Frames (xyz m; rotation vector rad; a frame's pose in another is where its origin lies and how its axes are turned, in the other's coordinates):
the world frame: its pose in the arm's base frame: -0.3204 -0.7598 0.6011 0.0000 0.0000 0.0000
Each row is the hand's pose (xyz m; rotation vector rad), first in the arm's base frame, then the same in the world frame.
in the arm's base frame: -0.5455 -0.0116 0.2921 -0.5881 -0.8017 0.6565
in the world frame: -0.2251 0.7482 -0.3090 -0.5881 -0.8017 0.6565
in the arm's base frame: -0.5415 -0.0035 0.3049 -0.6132 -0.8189 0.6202
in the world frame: -0.2211 0.7563 -0.2962 -0.6132 -0.8189 0.6202
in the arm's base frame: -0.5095 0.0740 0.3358 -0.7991 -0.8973 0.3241
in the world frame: -0.1891 0.8338 -0.2653 -0.7991 -0.8973 0.3241
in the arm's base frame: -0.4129 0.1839 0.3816 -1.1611 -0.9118 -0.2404
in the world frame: -0.0925 0.9437 -0.2195 -1.1611 -0.9118 -0.2404
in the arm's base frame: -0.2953 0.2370 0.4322 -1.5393 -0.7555 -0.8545
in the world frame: 0.0251 0.9968 -0.1689 -1.5393 -0.7555 -0.8545
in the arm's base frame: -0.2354 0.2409 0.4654 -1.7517 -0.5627 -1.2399
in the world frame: 0.0850 1.0007 -0.1357 -1.7517 -0.5627 -1.2399
